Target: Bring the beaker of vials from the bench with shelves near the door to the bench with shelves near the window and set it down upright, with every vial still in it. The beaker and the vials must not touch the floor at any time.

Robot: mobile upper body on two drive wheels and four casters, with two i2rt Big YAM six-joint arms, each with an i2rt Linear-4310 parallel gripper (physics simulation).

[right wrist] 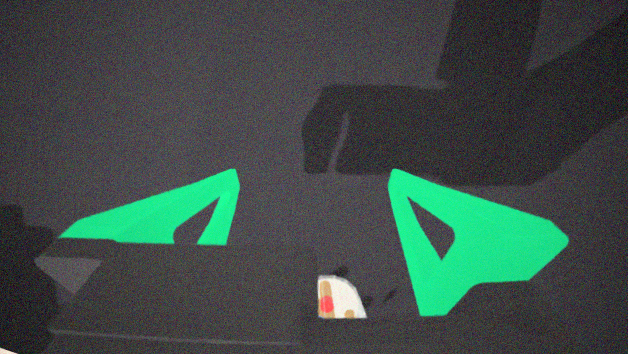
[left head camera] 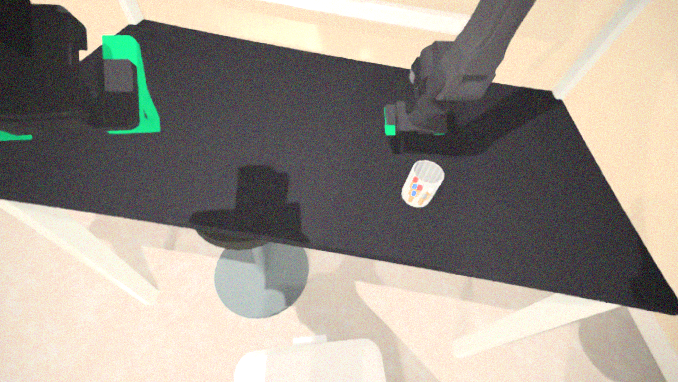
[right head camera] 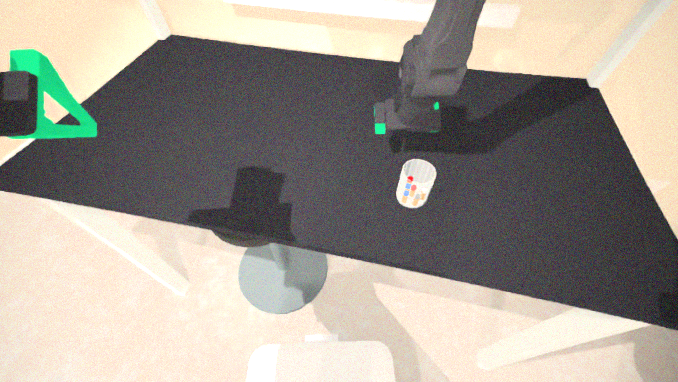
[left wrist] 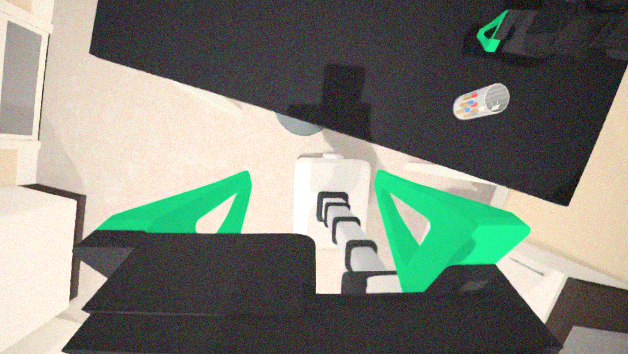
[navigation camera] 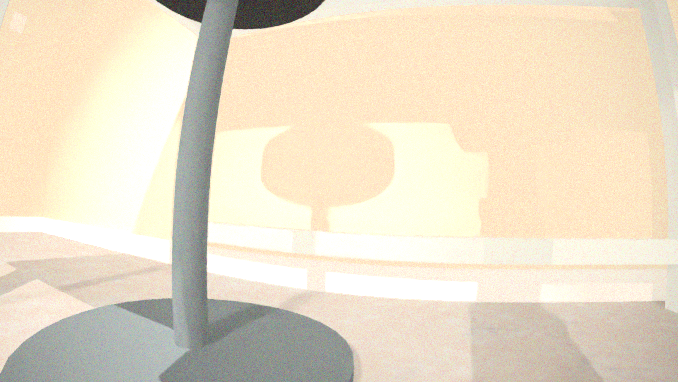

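Note:
The clear beaker (left head camera: 423, 183) (right head camera: 416, 183) (left wrist: 481, 101) stands upright on the black bench top (left head camera: 300, 100) (right head camera: 225, 110) (left wrist: 225, 40), with several red-, blue- and otherwise capped vials inside. My right gripper (left head camera: 414, 132) (right head camera: 407, 129) (right wrist: 313, 177) is open and empty, low over the bench, behind the beaker as the head views show it. In the right wrist view, part of the beaker (right wrist: 341, 297) shows at the bottom, below the fingertips and not between them; the gripper body hides the rest. My left gripper (left head camera: 72, 134) (left wrist: 313, 177) is open and empty, away from the beaker.
A round stool has its grey base (left head camera: 240, 285) (right head camera: 280, 285) (navigation camera: 280, 340) on the floor at the bench's near edge; its pole (navigation camera: 192, 175) rises in the navigation view. White bench legs (left head camera: 525, 320) stand beneath. A white cabinet (left wrist: 35, 250) is at the left wrist view's left.

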